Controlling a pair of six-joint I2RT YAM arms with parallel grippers.
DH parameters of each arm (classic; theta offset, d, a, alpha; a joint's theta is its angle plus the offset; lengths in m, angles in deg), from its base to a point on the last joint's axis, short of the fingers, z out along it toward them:
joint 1: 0 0.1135 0.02 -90
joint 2: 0 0 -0.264 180
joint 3: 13.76 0 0.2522 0
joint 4: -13.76 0 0.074 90
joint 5: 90 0 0 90
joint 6: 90 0.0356 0 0
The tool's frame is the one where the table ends.
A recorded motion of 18 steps. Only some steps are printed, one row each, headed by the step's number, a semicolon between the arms.
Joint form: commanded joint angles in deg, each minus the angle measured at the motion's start. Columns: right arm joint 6, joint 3, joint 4, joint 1, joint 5, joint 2; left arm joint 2, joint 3, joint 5, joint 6, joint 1, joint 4.
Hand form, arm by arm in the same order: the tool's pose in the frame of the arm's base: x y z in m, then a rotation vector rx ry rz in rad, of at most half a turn. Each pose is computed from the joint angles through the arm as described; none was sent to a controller.
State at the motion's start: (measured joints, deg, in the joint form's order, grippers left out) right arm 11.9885 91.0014 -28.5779 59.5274 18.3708 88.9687; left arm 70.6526 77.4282 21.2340 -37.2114 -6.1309 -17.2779
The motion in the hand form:
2: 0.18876 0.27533 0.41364 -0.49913 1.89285 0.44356; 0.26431 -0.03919 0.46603 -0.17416 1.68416 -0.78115
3: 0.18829 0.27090 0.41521 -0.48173 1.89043 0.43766; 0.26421 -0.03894 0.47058 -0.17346 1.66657 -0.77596
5: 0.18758 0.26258 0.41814 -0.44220 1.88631 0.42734; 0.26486 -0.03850 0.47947 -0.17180 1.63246 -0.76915
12: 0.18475 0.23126 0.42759 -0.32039 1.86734 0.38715; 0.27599 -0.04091 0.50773 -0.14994 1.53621 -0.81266
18: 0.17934 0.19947 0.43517 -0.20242 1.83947 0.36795; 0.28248 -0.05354 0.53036 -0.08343 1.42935 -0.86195
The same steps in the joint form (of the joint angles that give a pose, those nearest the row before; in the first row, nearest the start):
2: 1.30 -2.15 1.83 -1.64 3.98 -4.41; 0.01 5.48 -3.89 3.00 -0.03 1.23
3: 1.53 -2.59 1.77 -1.92 4.50 -5.19; 0.22 6.31 -4.30 3.04 -0.03 1.56
5: 2.22 -3.37 1.69 -2.50 5.63 -6.60; 0.83 8.06 -4.93 3.03 0.00 2.29
12: 3.77 -6.09 1.09 -5.00 8.80 -11.79; 5.00 15.29 -4.13 1.17 -0.15 5.13
18: 5.50 -9.11 0.96 -7.76 10.90 -17.30; 8.25 20.35 -3.83 0.65 -2.48 10.03

